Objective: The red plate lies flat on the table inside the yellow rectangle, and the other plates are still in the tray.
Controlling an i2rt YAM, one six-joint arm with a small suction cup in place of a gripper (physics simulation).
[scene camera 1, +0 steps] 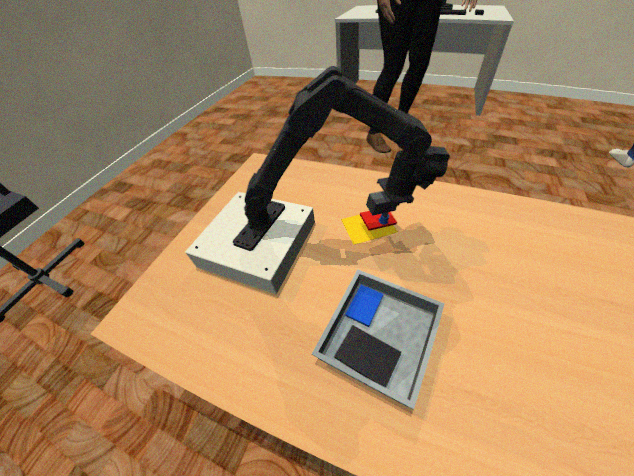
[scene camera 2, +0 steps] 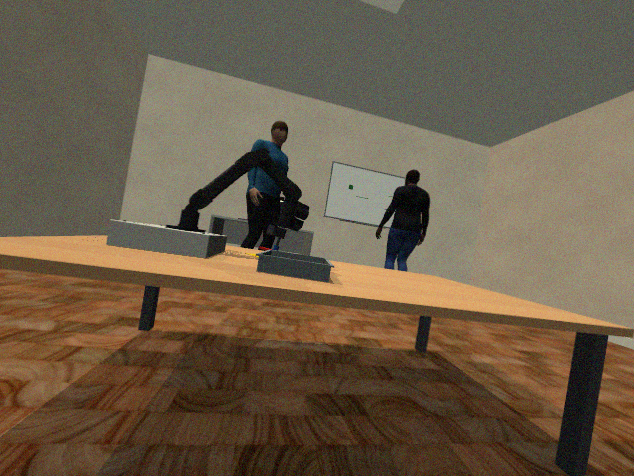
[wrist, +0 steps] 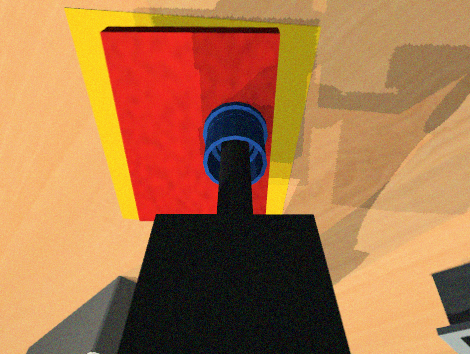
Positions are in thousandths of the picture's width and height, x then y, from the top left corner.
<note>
My suction cup (scene camera 1: 605, 425) carries a red plate (wrist: 352, 230), clear of everything else. A black plate (scene camera 1: 591, 755) sits on a grey tray (scene camera 1: 644, 675). A blue plate (scene camera 1: 572, 650) rests on the grey tray. I also see a yellow rectangle (scene camera 1: 562, 480).
My suction cup shows as well in the wrist view (wrist: 501, 340). The yellow rectangle also shows in the wrist view (wrist: 635, 123). Scene camera 2 does not show the black plate, which is hidden by the grey tray. The wrist view does not show the black plate: it is out of frame.
</note>
